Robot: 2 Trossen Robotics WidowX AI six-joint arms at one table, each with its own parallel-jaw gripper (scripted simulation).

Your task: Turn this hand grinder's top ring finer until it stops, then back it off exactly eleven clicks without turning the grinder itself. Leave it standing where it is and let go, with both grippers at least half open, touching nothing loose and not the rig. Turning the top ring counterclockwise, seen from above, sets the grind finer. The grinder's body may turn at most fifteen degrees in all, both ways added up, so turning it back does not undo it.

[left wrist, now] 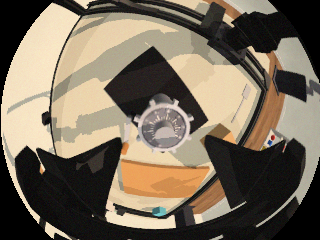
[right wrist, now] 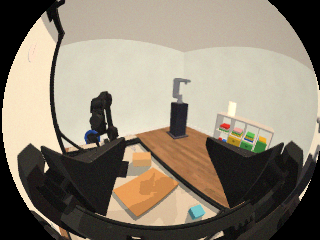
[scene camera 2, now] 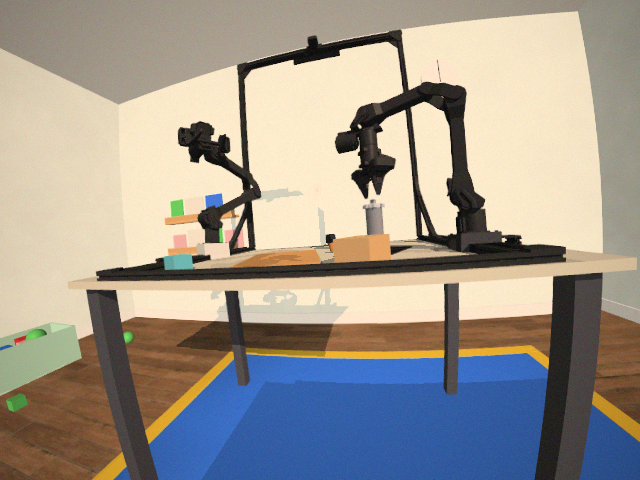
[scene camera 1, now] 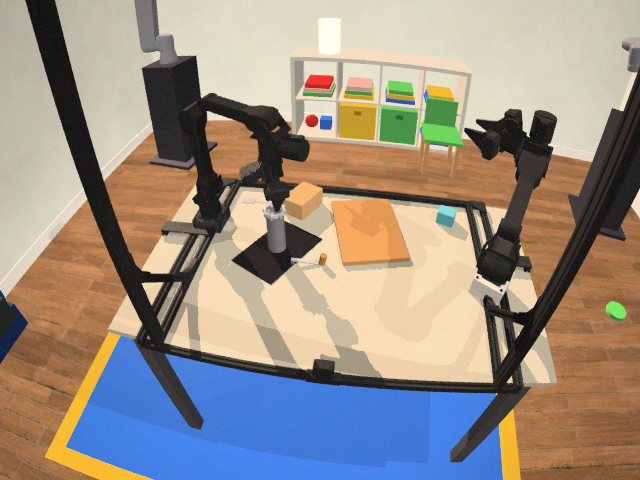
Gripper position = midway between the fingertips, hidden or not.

Note:
I see my left gripper (scene camera 1: 274,203), my right gripper (scene camera 1: 470,124), a hand grinder (scene camera 1: 275,224) and a cardboard box (scene camera 2: 358,248).
The hand grinder is seen too in the left wrist view (left wrist: 164,121). The cardboard box is seen too in scene camera 1 (scene camera 1: 305,198). My left gripper is seen too in the left wrist view (left wrist: 164,141) and in scene camera 2 (scene camera 2: 372,197).

